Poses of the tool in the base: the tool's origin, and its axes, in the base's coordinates. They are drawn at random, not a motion.
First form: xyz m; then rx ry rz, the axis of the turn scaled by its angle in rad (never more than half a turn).
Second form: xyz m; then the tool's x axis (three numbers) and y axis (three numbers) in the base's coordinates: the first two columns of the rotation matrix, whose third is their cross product. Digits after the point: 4 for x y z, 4 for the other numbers.
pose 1, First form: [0.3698, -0.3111, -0.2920, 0.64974, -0.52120, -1.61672]
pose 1, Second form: [0.3698, -0.3111, -0.2920, -0.0864, -0.9893, -0.1177, 0.7343, -0.1431, 0.6636]
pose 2, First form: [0.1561, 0.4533, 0.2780, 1.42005, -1.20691, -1.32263]
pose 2, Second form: [0.1561, 0.4533, 0.2780, -0.0161, -0.9804, -0.1963, -0.1060, -0.1936, 0.9753]
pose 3, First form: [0.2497, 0.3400, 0.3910, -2.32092, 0.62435, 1.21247]
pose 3, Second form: [0.2497, 0.3400, 0.3910, 0.5122, -0.1843, -0.8389, -0.5758, -0.7984, -0.1762]
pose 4, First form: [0.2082, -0.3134, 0.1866, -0.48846, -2.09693, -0.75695]
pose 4, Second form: [0.2082, -0.3134, 0.1866, -0.5772, 0.0738, 0.8132, 0.5763, 0.7425, 0.3416]
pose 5, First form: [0.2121, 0.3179, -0.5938, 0.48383, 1.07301, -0.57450]
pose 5, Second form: [0.2121, 0.3179, -0.5938, 0.3593, -0.1992, -0.9117, 0.6483, 0.7560, 0.0903]
